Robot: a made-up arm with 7 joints.
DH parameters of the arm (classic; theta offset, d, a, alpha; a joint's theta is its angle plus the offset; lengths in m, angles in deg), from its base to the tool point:
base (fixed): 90 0.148 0 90
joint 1: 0 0.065 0.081 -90
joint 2: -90 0.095 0.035 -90
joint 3: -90 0.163 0.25 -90
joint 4: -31.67 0 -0.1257 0
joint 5: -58.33 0.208 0.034 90
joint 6: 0 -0.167 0.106 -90
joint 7: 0 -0.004 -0.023 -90
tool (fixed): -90 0.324 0 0
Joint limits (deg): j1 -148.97..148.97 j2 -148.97..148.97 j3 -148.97..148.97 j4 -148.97..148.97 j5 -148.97..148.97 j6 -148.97..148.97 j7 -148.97..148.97
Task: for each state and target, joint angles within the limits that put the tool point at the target. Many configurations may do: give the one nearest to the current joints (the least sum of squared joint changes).
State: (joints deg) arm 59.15 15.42 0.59 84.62 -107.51 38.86 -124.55
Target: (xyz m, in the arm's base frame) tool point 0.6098 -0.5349 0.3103
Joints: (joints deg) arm 108.40 -13.43 -31.27 80.50 -109.46 75.05 -130.28
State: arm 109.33 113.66 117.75 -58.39 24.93 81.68 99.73
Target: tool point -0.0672 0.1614 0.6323
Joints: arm 90.96 96.65 124.20 -59.26 34.96 68.11 78.26
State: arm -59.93 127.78 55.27 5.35 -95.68 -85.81 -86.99
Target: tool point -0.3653 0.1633 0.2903
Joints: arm -66.10 98.85 52.27 9.58 -94.20 -67.08 -66.78
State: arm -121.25 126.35 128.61 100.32 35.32 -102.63 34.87
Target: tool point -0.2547 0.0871 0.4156
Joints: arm -119.45 106.89 125.46 132.75 68.85 -96.62 30.73
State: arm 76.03 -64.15 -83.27 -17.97 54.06 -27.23 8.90
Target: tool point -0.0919 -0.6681 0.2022
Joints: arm 86.98 -53.10 -33.24 -13.50 41.64 -32.47 31.32
